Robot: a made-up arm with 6 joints.
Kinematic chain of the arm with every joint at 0, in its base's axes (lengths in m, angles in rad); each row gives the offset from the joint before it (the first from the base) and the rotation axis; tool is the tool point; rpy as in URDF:
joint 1: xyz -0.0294 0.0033 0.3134 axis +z
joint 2: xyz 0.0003 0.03 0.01 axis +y
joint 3: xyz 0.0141 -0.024 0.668 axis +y
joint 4: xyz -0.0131 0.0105 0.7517 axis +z
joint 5: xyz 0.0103 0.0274 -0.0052 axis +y
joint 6: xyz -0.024 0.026 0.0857 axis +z
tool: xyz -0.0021 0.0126 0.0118 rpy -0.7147 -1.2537 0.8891
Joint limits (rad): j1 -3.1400..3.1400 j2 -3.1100..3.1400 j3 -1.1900..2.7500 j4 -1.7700..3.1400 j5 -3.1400..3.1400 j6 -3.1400..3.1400
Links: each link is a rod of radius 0.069 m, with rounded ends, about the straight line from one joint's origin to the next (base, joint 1, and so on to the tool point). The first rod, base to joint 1, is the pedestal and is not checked.
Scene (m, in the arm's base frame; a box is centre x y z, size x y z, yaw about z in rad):
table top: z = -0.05
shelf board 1: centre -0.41 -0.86 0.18 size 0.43 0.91 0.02 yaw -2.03
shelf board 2: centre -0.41 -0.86 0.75 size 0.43 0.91 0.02 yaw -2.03
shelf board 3: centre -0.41 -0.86 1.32 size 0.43 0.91 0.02 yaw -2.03
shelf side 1: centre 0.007 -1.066 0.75 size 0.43 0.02 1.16 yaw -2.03
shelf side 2: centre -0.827 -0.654 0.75 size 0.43 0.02 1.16 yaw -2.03
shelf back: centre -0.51 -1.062 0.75 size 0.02 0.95 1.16 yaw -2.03
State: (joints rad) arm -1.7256 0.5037 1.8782 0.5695 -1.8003 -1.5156
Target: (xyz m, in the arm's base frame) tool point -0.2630 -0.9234 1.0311
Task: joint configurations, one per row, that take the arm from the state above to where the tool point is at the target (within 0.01 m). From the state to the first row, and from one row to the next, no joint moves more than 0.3 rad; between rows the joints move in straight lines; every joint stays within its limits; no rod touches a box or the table.
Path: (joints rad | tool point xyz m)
1: -1.6400 0.3196 2.1456 0.5544 -1.8643 -1.5155 | -0.0592 -0.7489 0.4707
2: -1.5544 0.1354 2.4129 0.5392 -1.9283 -1.5154 | 0.0054 -0.5825 0.4621
3: -1.6316 -0.0501 2.1488 0.5488 -1.8961 -1.5145 | -0.0451 -0.6414 0.7309
4: -1.7088 -0.2356 1.8847 0.5583 -1.8638 -1.5135 | -0.0863 -0.5661 1.0311
5: -1.7721 0.0451 1.5894 0.5691 -1.7779 -1.5133 | -0.1636 -0.7505 1.0574
6: -1.8354 0.3258 1.2942 0.5799 -1.6919 -1.5130 | -0.2630 -0.9234 1.0311

